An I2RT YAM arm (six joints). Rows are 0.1 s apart.
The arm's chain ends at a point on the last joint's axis. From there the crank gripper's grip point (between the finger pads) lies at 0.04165 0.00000 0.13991 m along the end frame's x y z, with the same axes.
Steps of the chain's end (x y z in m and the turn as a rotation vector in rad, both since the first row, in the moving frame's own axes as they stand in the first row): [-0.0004 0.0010 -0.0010 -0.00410 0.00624 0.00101]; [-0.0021 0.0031 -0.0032 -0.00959 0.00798 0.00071]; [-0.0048 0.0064 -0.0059 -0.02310 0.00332 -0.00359]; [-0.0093 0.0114 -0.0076 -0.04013 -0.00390 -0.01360]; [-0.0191 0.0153 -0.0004 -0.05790 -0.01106 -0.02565]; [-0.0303 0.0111 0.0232 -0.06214 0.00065 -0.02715]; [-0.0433 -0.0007 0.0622 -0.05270 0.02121 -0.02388]
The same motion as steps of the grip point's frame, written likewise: [0.0005 0.0016 -0.0013 -0.00410 0.00624 0.00101]; [-0.0010 0.0045 -0.0035 -0.00959 0.00798 0.00071]; [-0.0043 0.0095 -0.0061 -0.02310 0.00332 -0.00359]; [-0.0098 0.0165 -0.0075 -0.04013 -0.00390 -0.01360]; [-0.0206 0.0224 -0.0002 -0.05790 -0.01106 -0.02565]; [-0.0301 0.0187 0.0229 -0.06214 0.00065 -0.02715]; [-0.0403 0.0056 0.0611 -0.05270 0.02121 -0.02388]
